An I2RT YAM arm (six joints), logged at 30 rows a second.
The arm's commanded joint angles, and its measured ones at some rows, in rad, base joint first. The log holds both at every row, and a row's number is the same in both.
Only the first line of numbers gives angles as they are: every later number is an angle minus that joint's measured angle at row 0.
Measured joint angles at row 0:
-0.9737 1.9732 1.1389 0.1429 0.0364 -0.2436
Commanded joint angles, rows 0 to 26:
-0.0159 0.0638 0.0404 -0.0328 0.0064 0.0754
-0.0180 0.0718 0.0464 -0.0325 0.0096 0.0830
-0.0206 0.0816 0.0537 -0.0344 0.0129 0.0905
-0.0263 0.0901 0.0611 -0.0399 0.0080 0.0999
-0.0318 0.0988 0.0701 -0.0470 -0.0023 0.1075
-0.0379 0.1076 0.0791 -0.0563 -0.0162 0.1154
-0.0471 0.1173 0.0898 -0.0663 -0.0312 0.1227
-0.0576 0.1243 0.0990 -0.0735 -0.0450 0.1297
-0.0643 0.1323 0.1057 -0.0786 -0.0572 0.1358
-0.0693 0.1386 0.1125 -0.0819 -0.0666 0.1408
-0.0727 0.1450 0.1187 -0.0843 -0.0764 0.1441
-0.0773 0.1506 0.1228 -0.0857 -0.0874 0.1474
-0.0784 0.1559 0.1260 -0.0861 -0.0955 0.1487
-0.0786 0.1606 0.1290 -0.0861 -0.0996 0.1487
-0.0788 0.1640 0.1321 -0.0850 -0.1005 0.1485
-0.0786 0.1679 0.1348 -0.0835 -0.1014 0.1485
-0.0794 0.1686 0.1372 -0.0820 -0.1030 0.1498
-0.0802 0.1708 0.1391 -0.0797 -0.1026 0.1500
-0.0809 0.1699 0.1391 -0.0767 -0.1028 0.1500
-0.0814 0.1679 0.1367 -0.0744 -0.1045 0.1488
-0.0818 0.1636 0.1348 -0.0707 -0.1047 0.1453
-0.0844 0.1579 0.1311 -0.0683 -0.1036 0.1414
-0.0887 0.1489 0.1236 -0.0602 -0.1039 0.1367
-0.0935 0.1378 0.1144 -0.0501 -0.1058 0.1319
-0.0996 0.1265 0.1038 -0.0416 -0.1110 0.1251
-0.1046 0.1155 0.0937 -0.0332 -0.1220 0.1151
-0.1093 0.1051 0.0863 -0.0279 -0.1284 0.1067
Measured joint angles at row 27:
-0.0794 0.1541 0.1167 -0.0538 -0.1075 0.1347
